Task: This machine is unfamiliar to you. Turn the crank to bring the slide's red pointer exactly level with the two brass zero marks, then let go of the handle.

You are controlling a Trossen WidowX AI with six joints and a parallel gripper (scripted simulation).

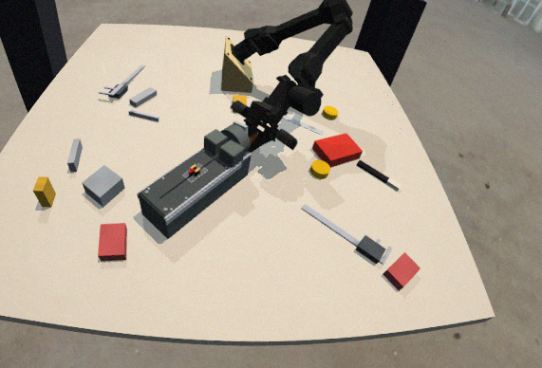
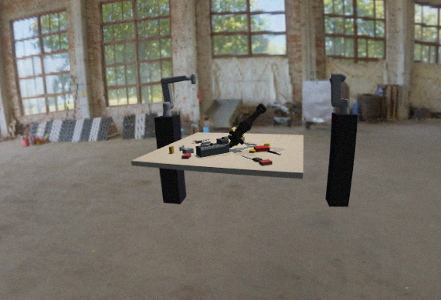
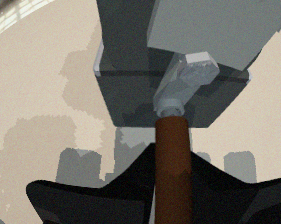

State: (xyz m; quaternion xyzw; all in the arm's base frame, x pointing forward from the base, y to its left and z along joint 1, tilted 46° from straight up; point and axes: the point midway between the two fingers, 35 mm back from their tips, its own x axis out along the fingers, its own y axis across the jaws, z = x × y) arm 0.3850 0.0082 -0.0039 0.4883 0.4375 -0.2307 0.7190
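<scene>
The crank is 40 mm above my gripper tip. Round my gripper tip: brown handle 30 mm above, 20 mm to the left, 10 mm behind; grey bar 190 mm to the left, 160 mm behind, 30 mm below; red pointer 130 mm to the right, 110 mm ahead, 50 mm above.
</scene>
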